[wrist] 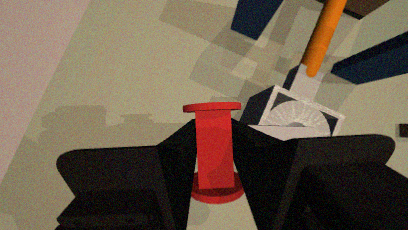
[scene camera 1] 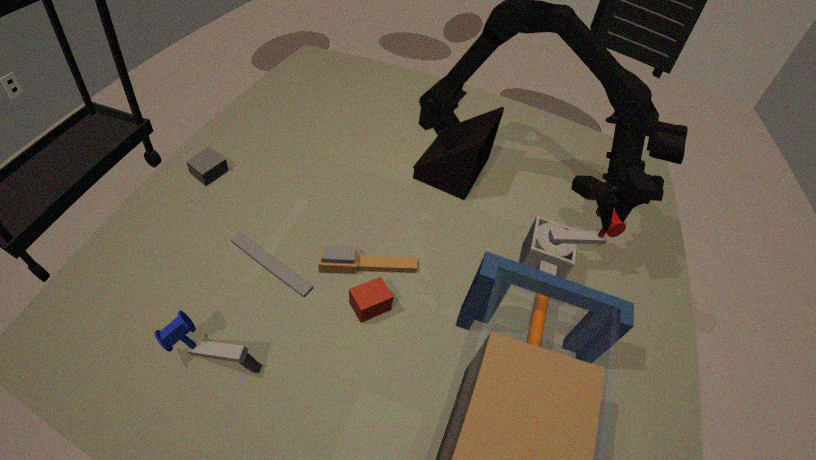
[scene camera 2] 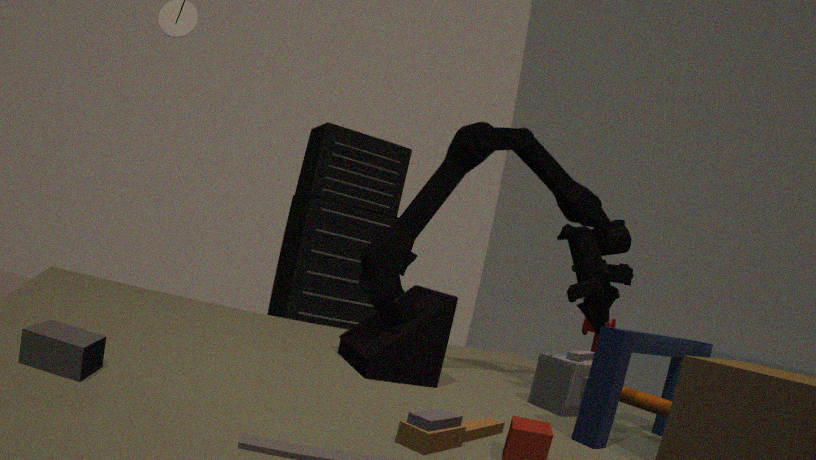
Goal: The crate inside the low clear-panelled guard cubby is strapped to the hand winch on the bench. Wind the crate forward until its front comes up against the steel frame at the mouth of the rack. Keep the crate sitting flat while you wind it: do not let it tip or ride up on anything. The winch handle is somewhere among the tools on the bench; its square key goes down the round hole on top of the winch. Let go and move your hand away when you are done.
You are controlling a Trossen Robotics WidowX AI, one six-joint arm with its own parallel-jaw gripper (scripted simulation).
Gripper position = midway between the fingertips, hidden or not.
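My gripper appears at (scene camera 1: 610, 230), and I find it in the wrist view (wrist: 211, 123) and in scene camera 2 (scene camera 2: 604, 336) as well. There is a red knob (wrist: 215, 182). I also see a grey block (scene camera 1: 206, 166), though in the wrist view the block is out of frame. A grey bar (scene camera 1: 292, 280) is here too, and for the wrist view that bar is out of frame.
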